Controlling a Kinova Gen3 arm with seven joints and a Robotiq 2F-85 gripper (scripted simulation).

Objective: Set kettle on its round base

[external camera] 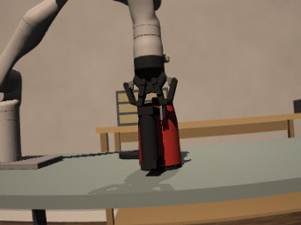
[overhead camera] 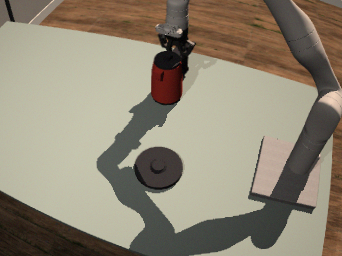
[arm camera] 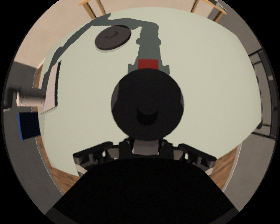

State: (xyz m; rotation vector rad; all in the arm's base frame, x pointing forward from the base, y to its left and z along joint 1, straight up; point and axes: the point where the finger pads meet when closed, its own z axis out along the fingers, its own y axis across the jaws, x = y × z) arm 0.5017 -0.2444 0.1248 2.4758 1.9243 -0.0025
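My hand is 1 cm short of the red kettle, 3 cm to the right of it and 5 cm above it. Round my hand: round dark base: 5 cm behind, 37 cm to the left, 13 cm below.
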